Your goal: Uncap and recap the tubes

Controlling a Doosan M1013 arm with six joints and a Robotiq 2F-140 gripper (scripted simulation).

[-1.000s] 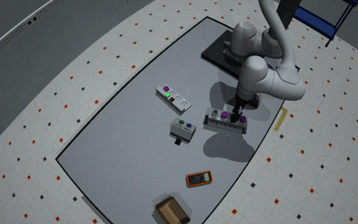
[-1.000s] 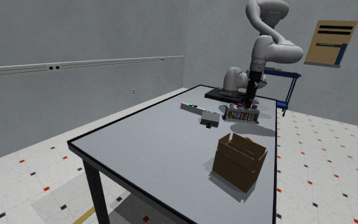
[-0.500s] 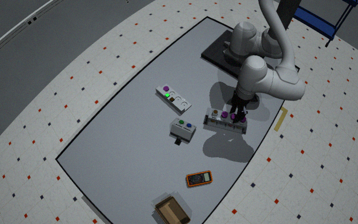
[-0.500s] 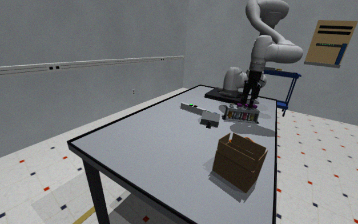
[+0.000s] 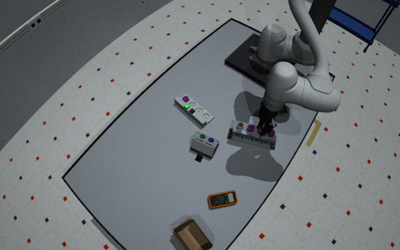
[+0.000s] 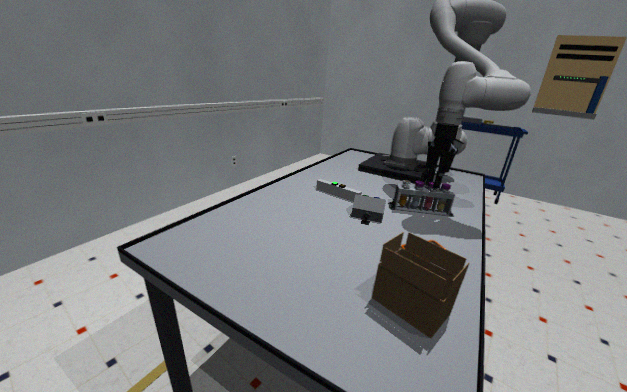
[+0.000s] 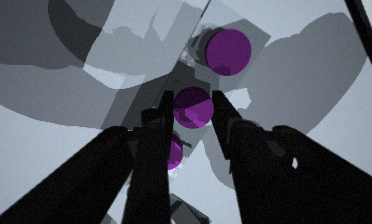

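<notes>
My gripper is now 2 cm short of the purple cap, 5 cm to the left of it and 3 cm above it. The rest, counted from my hand: green key: 18 cm ahead, 21 cm to the right, 8 cm below; blue key: 17 cm ahead, 17 cm to the right, 8 cm below; key housing: 19 cm ahead, 19 cm to the right, 9 cm below.
</notes>
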